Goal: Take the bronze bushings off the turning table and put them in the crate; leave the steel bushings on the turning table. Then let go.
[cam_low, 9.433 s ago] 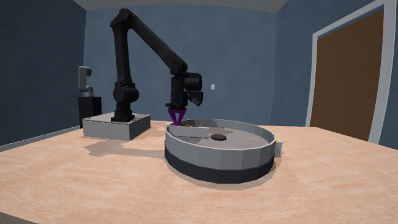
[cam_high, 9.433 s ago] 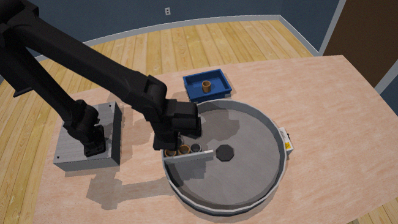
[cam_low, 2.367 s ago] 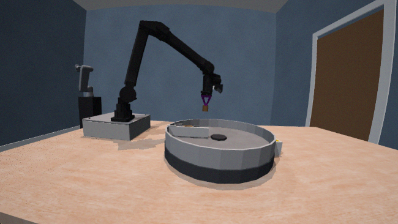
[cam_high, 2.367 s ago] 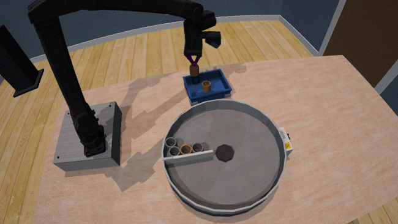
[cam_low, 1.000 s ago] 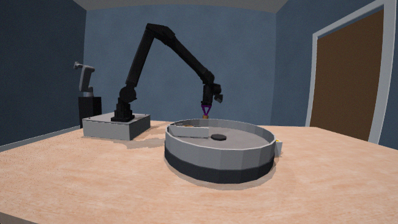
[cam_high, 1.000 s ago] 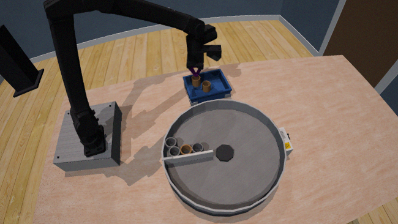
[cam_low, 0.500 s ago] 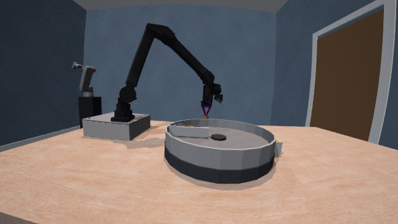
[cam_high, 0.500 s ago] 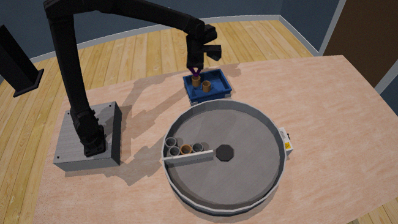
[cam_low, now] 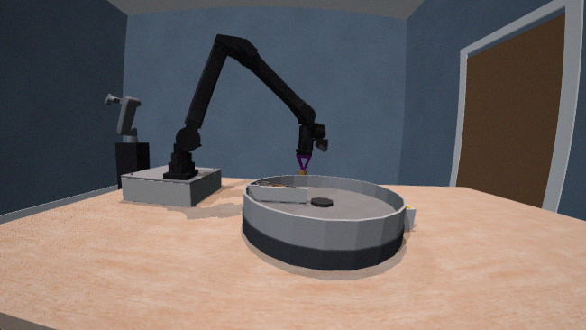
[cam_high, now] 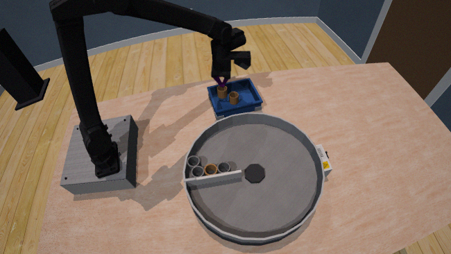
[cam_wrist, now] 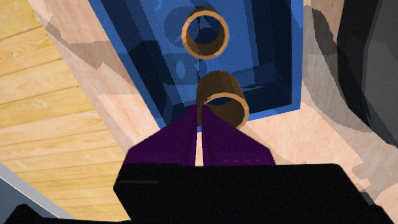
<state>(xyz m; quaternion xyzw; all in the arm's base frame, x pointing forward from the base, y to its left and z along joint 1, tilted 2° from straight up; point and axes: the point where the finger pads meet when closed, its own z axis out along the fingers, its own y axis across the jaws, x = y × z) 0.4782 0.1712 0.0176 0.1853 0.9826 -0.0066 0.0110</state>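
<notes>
My hand is 4 cm short of the blue crate, 2 cm to the left of it and 7 cm above it. From my hand the other things lie so: turning table (3 cm behind, 37 cm to the right, 4 cm below).
</notes>
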